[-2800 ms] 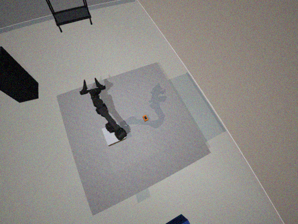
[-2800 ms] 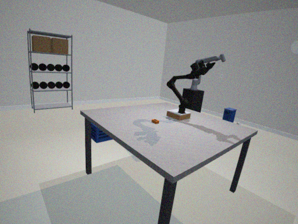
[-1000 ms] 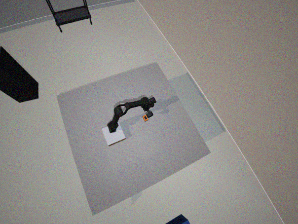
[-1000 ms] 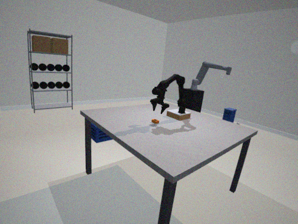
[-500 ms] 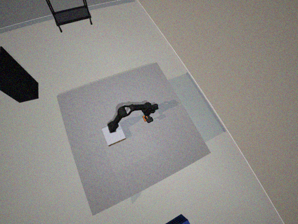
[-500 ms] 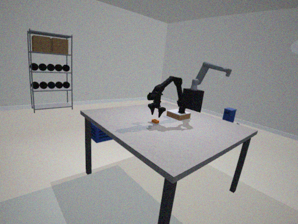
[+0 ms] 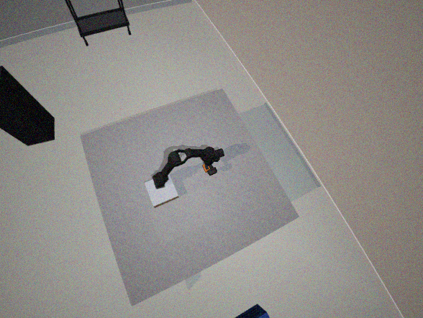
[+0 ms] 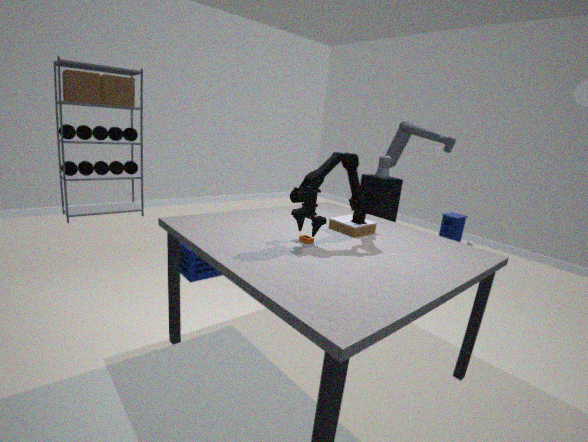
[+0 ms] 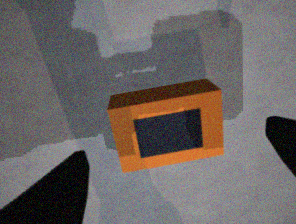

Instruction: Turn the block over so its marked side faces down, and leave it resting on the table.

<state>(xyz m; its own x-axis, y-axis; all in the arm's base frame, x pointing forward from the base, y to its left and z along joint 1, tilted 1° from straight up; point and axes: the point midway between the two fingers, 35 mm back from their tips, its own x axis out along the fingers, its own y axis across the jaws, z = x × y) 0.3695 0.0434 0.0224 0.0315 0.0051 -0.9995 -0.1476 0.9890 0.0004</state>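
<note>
Now: the block 20 mm below my gripper tip.
</note>
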